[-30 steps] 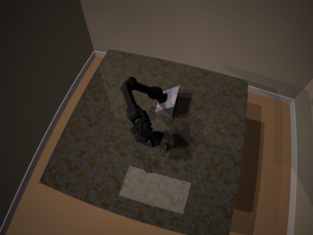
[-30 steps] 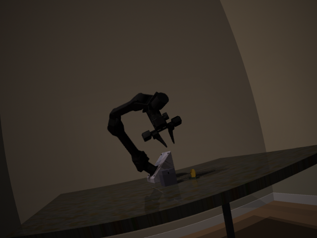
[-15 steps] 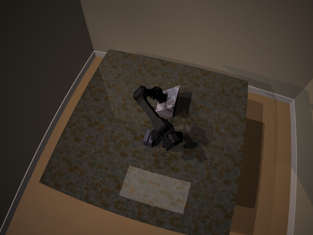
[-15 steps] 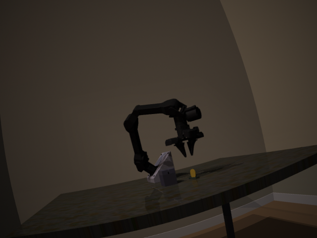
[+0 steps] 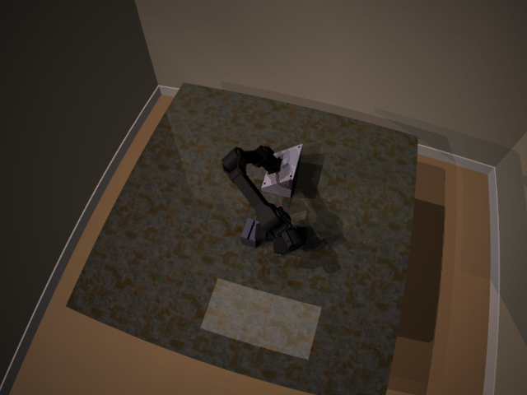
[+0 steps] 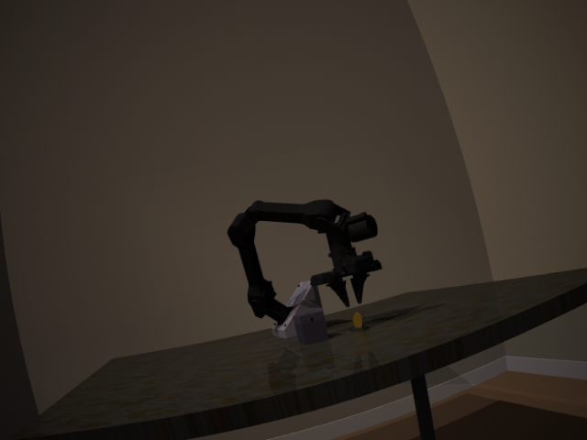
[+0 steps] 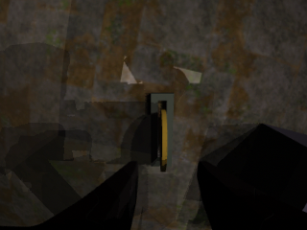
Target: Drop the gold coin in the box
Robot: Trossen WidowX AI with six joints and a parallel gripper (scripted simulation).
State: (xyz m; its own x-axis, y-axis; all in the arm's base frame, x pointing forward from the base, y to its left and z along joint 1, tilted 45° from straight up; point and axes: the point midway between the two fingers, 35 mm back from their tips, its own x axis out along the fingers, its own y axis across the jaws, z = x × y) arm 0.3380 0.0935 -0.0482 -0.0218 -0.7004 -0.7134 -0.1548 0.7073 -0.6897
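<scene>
Now: the gold coin 40 mm below my gripper tip.
</scene>
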